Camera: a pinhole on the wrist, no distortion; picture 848 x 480 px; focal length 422.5 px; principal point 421.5 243.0 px. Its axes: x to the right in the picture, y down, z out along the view. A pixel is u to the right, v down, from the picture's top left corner.
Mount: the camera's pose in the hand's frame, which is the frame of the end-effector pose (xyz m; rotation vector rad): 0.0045 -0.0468 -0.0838 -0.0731 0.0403 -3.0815
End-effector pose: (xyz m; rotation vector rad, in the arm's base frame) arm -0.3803 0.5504 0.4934 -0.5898 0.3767 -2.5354
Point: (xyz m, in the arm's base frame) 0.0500 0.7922 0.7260
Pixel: 822.5 270.1
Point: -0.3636 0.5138 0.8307
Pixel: 321.2 281.3
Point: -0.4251 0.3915 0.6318
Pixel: 105.8 30.9
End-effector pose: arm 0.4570 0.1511 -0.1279 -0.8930 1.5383 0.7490
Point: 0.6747 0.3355 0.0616
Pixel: 756.9 280.6
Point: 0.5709 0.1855 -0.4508
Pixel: outside the picture
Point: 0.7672 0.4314 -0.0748
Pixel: 548.7 296.8
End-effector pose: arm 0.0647 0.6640 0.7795 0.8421 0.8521 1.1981
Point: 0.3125 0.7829 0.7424
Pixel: 219.9 350.2
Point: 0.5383 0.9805 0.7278
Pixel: 107.6 382.6
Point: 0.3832 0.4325 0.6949
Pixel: 665.8 460.5
